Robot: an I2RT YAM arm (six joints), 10 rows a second.
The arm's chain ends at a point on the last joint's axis. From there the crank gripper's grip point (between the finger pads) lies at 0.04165 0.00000 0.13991 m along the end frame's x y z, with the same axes.
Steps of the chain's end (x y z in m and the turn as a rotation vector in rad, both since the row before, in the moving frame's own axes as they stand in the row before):
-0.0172 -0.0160 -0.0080 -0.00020 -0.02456 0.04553
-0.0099 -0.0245 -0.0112 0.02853 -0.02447 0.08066
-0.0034 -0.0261 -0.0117 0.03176 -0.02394 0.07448
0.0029 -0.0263 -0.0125 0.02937 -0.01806 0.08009
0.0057 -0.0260 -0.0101 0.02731 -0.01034 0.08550
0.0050 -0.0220 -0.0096 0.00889 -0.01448 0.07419
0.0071 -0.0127 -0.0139 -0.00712 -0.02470 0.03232
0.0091 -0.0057 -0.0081 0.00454 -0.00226 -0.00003
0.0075 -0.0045 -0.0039 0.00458 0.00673 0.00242
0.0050 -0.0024 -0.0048 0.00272 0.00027 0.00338
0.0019 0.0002 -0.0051 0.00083 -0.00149 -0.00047
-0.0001 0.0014 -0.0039 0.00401 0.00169 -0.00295
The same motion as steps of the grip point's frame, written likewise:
-0.0207 -0.0142 -0.0070 -0.00020 -0.02456 0.04553
-0.0133 -0.0253 -0.0102 0.02853 -0.02447 0.08066
-0.0067 -0.0276 -0.0108 0.03176 -0.02394 0.07448
0.0004 -0.0272 -0.0118 0.02937 -0.01806 0.08009
0.0043 -0.0263 -0.0097 0.02731 -0.01034 0.08550
0.0029 -0.0202 -0.0090 0.00889 -0.01448 0.07419
0.0036 -0.0104 -0.0129 -0.00712 -0.02470 0.03232
0.0088 -0.0063 -0.0080 0.00454 -0.00226 -0.00003
0.0084 -0.0050 -0.0042 0.00458 0.00673 0.00242
0.0050 -0.0026 -0.0048 0.00272 0.00027 0.00338
0.0017 0.0001 -0.0050 0.00083 -0.00149 -0.00047
0.0001 0.0007 -0.0040 0.00401 0.00169 -0.00295

